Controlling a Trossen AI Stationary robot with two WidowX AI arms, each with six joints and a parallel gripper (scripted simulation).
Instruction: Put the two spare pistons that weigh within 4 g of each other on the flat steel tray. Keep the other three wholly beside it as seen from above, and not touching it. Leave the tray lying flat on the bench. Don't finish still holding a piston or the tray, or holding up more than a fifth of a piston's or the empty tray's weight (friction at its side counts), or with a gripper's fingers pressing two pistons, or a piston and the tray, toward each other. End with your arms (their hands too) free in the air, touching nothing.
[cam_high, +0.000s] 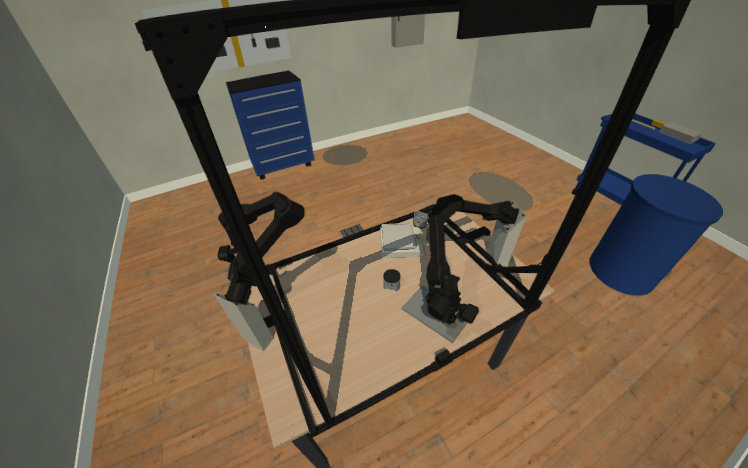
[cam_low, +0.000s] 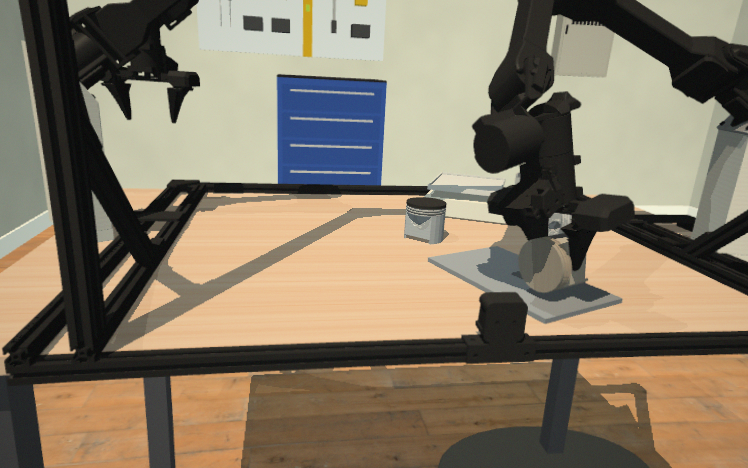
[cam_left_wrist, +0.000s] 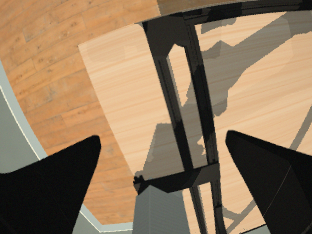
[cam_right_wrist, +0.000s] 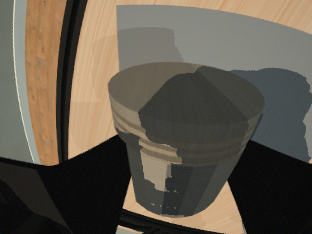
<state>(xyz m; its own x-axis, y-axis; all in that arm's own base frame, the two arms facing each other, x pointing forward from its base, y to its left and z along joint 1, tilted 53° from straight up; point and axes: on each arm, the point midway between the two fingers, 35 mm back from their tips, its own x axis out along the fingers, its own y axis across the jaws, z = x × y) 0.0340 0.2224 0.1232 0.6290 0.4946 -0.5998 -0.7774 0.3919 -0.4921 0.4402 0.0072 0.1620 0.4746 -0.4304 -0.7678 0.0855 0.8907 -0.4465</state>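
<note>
Right now my right hand is 1 cm past the tan piston and 3 cm above it. Round my right hand: white weighing scale 47 cm ahead, 4 cm below; then flat grey steel tray 6 cm ahead, 2 cm to the left, 8 cm below; then dark-topped piston 25 cm ahead, 14 cm to the left, 4 cm below.
</note>
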